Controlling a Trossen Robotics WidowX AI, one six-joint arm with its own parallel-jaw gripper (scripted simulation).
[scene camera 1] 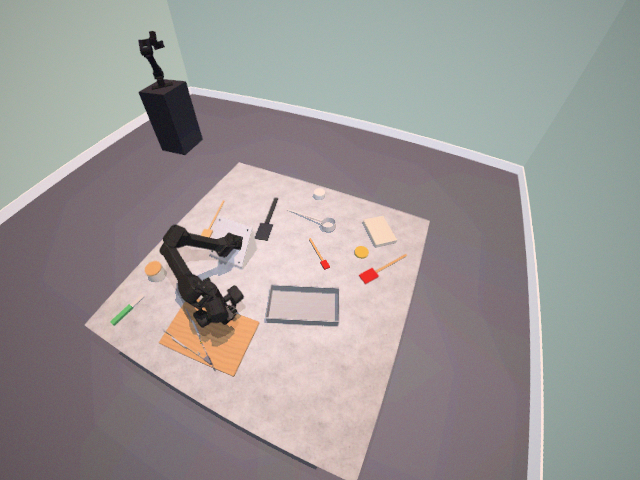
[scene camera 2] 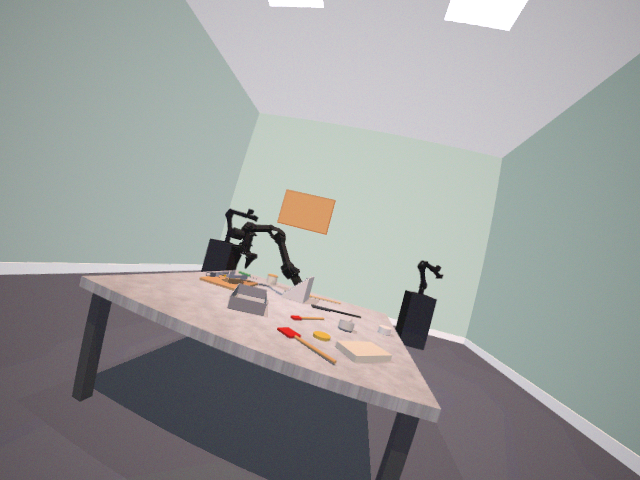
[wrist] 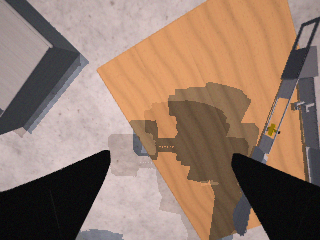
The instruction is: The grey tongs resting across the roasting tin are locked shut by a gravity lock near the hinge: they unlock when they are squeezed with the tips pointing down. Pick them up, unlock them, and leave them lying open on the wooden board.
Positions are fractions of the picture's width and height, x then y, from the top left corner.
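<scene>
A grey roasting tin (scene camera 1: 0.47,0.64) sits 126 cm from the lens, while for a wooden board (scene camera 1: 0.35,0.72) I get 122 cm from the lens.
</scene>
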